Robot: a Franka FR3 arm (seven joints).
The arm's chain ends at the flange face. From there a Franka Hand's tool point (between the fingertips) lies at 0.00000 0.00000 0.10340 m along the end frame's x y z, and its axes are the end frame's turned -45 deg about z.
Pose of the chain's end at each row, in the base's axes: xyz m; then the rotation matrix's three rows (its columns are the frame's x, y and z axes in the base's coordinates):
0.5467 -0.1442 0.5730; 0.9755 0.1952 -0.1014; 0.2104 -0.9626 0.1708; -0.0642 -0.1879 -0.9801
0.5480 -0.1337 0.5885; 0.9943 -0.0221 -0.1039; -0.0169 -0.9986 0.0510; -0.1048 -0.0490 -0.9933
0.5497 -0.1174 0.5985; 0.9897 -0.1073 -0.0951; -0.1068 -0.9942 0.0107; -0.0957 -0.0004 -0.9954
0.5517 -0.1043 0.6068; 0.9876 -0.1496 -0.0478; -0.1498 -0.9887 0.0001; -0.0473 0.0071 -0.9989
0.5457 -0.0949 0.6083; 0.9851 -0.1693 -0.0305; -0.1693 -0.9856 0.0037; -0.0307 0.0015 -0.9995
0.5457 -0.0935 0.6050; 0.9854 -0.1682 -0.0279; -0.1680 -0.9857 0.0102; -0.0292 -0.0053 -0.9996
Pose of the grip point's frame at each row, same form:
0.5362 -0.1265 0.4717; 0.5518 0.8278 -0.1014; 0.8294 -0.5319 0.1708; 0.0875 -0.1783 -0.9801
0.5373 -0.1284 0.4858; 0.7187 0.6874 -0.1039; 0.6942 -0.7181 0.0510; -0.0395 -0.1088 -0.9933
0.5399 -0.1163 0.4956; 0.7757 0.6240 -0.0951; 0.6275 -0.7785 0.0107; -0.0674 -0.0680 -0.9954
0.5468 -0.1043 0.5035; 0.8041 0.5926 -0.0478; 0.5932 -0.8050 0.0001; -0.0385 -0.0284 -0.9989
0.5425 -0.0945 0.5050; 0.8163 0.5769 -0.0305; 0.5772 -0.8166 0.0037; -0.0228 -0.0206 -0.9995
0.5428 -0.0924 0.5016; 0.8157 0.5778 -0.0279; 0.5782 -0.8158 0.0102; -0.0169 -0.0244 -0.9996

